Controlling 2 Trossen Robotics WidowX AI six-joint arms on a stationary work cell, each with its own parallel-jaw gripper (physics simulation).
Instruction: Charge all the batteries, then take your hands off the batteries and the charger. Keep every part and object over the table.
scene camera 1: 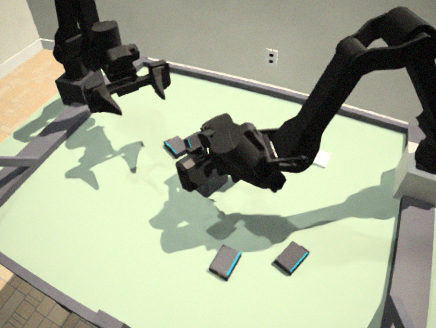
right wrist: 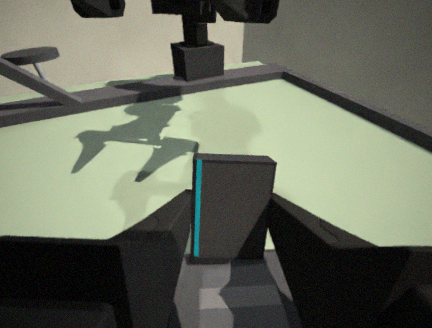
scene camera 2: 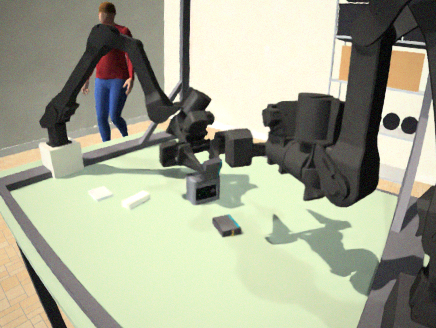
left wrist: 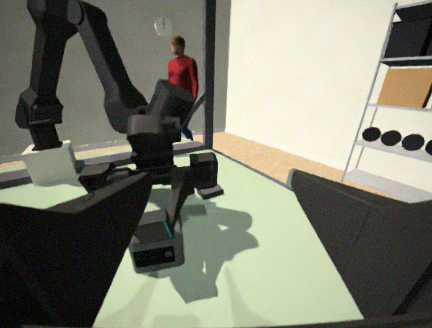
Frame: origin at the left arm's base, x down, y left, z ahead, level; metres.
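Seen in the pictures: left gripper, fingertip midpoint: (scene camera 1: 143,105) (scene camera 2: 256,132) (left wrist: 222,178); right gripper, fingertip midpoint: (scene camera 1: 194,145) (right wrist: 229,198) (scene camera 2: 212,170) (left wrist: 152,230); left arm's base, link origin: (scene camera 1: 77,73) (right wrist: 196,44); right arm's base, link origin: (scene camera 1: 429,162) (scene camera 2: 59,143) (left wrist: 48,146).
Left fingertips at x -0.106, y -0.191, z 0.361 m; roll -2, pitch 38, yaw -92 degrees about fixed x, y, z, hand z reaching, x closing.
Pixels of each thing's top centre, then the offset from my left fingertips to it. "spot": a spot on its surface instead.
- dark battery, top centre: (right wrist: 231,166) (left wrist: 150,206) (scene camera 1: 195,137) (scene camera 2: 211,157) dx +0.072, dy +0.019, dz +0.097 m
- grey charger, top centre: (right wrist: 239,296) (left wrist: 155,224) (scene camera 1: 209,163) (scene camera 2: 202,174) dx +0.128, dy +0.007, dz +0.130 m
- white block, surface spot: (scene camera 1: 322,159) spot: dx +0.184, dy +0.157, dz +0.357 m
- dark raised rim, surface spot: (scene camera 1: 250,86) spot: dx +0.176, dy +0.372, dz +0.111 m
My right gripper (right wrist: 229,198) is shut on a dark battery (right wrist: 234,220) (scene camera 2: 212,168) with a cyan stripe. The battery stands upright at the top of the grey charger (scene camera 2: 202,191) (left wrist: 156,255) (right wrist: 215,297); how deep it sits cannot be told. In scene camera 1 the arm hides much of the charger. Another battery (scene camera 1: 176,145) (scene camera 2: 226,225) lies flat near the charger. Two batteries (scene camera 1: 225,262) (scene camera 1: 291,258) lie flat at the front in scene camera 1. My left gripper (scene camera 1: 142,105) is open and empty, above the table, apart from the charger and batteries.
Two white blocks (scene camera 2: 100,193) (scene camera 2: 136,199) lie left of the charger in scene camera 2; one white block (scene camera 1: 322,159) shows beside the right arm in scene camera 1. A dark raised rim (scene camera 1: 250,86) edges the table. A person (scene camera 2: 112,75) stands beyond it.
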